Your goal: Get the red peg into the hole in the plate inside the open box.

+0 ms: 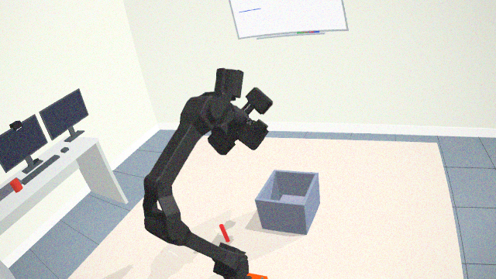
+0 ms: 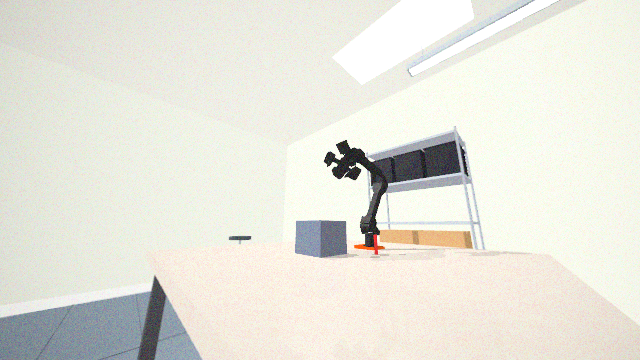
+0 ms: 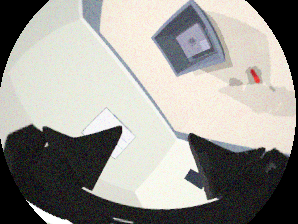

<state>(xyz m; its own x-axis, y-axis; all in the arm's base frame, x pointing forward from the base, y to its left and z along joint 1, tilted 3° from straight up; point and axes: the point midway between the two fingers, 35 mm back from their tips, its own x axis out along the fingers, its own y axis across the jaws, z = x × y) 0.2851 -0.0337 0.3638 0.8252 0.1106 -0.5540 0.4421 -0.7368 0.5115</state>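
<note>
The red peg is 32 cm below my gripper tip, 13 cm behind it and 11 cm to the left of it. From my gripper tip the other things lie so: plate (31 cm below, 8 cm to the right).
</note>
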